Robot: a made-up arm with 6 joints.
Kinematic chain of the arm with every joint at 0, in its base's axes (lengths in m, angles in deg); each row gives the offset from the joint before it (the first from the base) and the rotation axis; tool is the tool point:
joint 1: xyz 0 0 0.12 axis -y
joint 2: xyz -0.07 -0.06 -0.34 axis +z
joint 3: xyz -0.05 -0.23 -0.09 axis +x
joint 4: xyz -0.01 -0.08 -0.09 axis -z
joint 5: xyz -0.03 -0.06 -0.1 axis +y
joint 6: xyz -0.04 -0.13 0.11 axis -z
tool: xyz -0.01 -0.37 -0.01
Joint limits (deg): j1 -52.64..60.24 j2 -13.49..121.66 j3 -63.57..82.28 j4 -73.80..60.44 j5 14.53..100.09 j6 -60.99..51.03
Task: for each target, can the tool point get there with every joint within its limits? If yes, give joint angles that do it. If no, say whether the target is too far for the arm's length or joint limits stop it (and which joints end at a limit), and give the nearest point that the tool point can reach.
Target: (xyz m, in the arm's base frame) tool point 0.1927 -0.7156 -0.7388
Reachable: yes | joints -15.16 47.84 -3.26 24.24 82.23 -43.10
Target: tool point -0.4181 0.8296 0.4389
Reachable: no: joint limits stop it (at a limit: joint 1, joint 2, joint 3, joint 4) | nearest point -0.2574 0.4890 0.0002 | short by 0.578 m
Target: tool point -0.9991 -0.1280 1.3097
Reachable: no: too far | nearest point -0.6603 -0.2848 0.5568 | short by 0.840 m
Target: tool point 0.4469 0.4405 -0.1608
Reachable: yes | joints 7.41 96.12 -50.94 -56.79 32.76 -27.48
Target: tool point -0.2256 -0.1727 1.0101
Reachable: no: joint limits stop it (at a limit: joint 1, joint 2, joint 3) | nearest point -0.3602 -0.3345 0.5734 | short by 0.485 m
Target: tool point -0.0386 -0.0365 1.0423
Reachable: no: joint limits stop it (at a limit: joint 1, joint 3, joint 5) | nearest point 0.2223 -0.0418 0.6699 | short by 0.455 m
